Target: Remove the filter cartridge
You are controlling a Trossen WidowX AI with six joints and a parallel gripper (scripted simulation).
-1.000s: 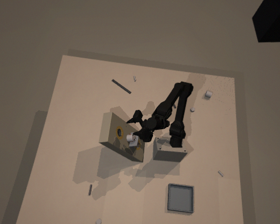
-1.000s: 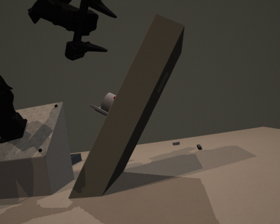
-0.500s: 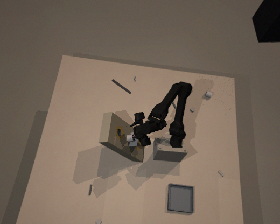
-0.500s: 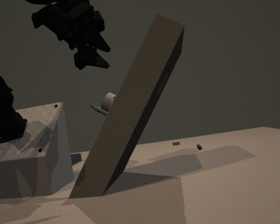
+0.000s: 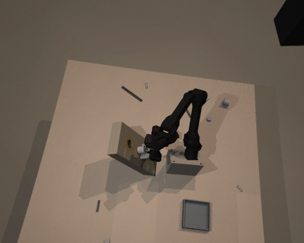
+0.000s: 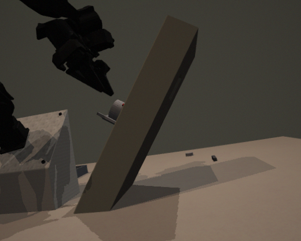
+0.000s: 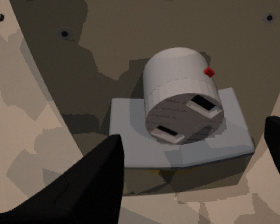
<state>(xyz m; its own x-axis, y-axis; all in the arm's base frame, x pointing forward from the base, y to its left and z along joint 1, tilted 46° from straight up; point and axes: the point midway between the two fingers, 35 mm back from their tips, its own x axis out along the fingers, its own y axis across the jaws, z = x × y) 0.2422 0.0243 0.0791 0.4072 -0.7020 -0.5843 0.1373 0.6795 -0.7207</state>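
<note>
The round filter cartridge lies 50 mm below my gripper tip and 20 mm ahead of it. Round my gripper tip: grey shelf 80 mm below, 10 mm ahead; then grey framed tray 330 mm to the left, 270 mm behind, 220 mm below; then service panel 60 mm below, 60 mm ahead, 10 mm to the right.
</note>
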